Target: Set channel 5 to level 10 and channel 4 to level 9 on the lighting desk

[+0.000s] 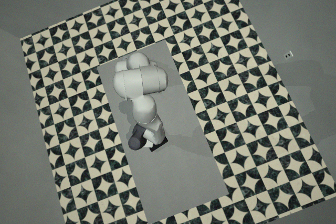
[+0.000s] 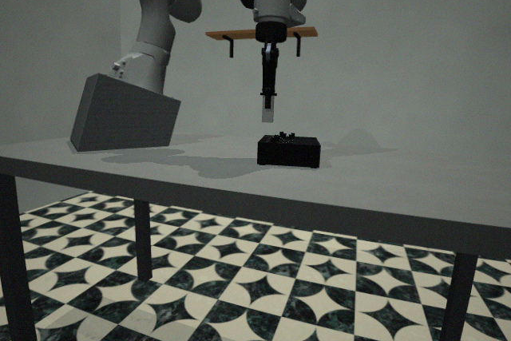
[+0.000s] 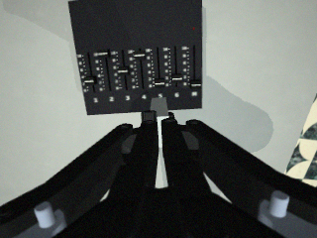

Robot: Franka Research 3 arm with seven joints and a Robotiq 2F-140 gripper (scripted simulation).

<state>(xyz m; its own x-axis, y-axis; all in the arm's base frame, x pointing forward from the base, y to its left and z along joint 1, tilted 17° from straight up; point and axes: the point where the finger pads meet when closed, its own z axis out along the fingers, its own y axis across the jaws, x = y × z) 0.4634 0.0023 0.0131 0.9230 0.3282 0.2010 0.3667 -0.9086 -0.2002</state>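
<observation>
The channel 5 fader cap is 70 mm below my hand, 20 mm ahead of it and 10 mm to the left of it. The rest, counted from my hand: M fader cap 70 mm below, 40 mm to the right, 40 mm ahead; then channel 4 fader cap 70 mm below, 50 mm ahead, 40 mm to the left; then channel 6 fader cap 70 mm below, 40 mm ahead, 10 mm to the right.
</observation>
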